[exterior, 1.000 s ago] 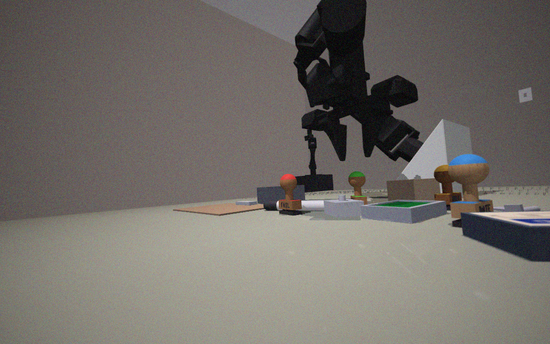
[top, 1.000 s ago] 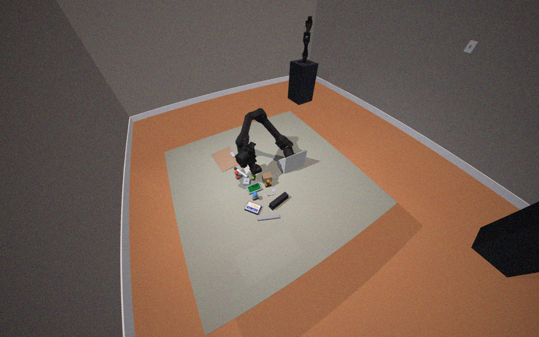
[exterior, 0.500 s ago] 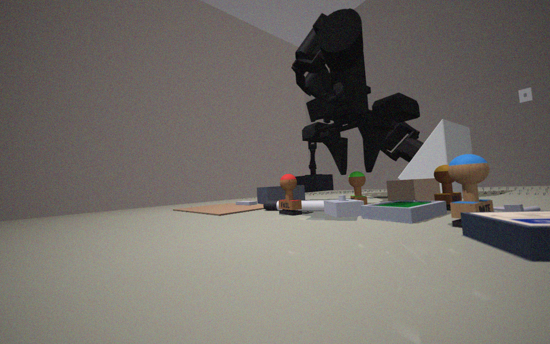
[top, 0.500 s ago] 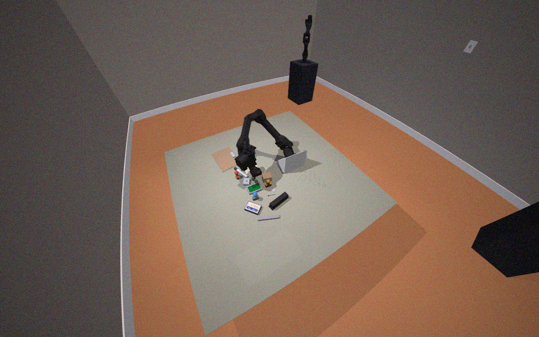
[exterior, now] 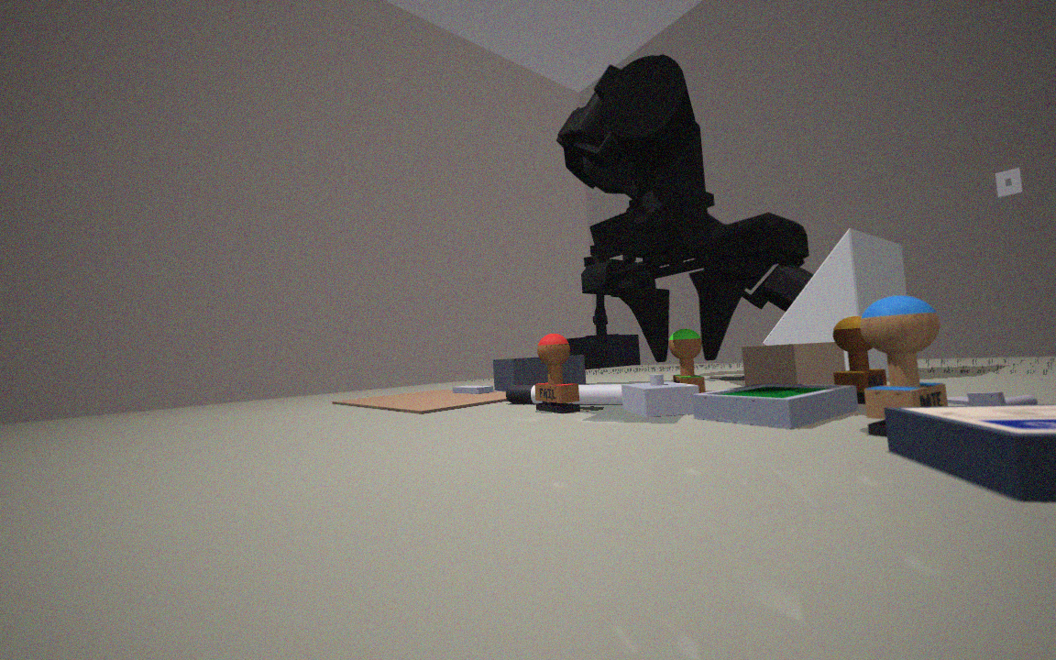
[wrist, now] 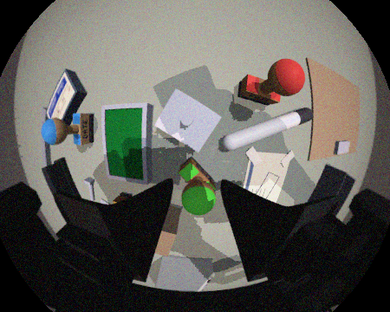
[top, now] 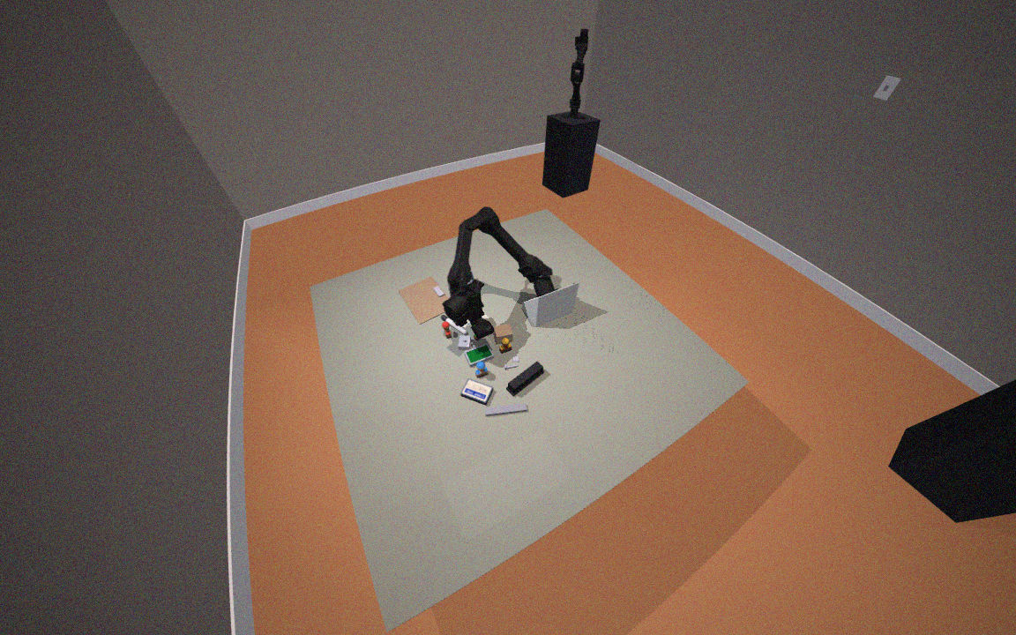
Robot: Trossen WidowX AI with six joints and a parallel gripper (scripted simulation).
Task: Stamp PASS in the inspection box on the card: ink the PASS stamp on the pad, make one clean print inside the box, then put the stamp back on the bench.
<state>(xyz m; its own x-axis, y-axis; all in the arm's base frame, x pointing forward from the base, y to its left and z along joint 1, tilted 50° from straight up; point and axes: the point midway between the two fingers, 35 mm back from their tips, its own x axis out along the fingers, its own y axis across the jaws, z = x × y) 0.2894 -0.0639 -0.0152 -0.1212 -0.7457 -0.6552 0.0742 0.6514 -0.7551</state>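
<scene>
Now: the pass stamp 2 cm below my gripper tip. Round my gripper tip: wooden block (8 cm behind, 6 cm to the left, 1 cm below); then green ink pad (8 cm to the left, 4 cm ahead, 3 cm below); then grey block (6 cm ahead, 2 cm below, 1 cm to the left).
</scene>
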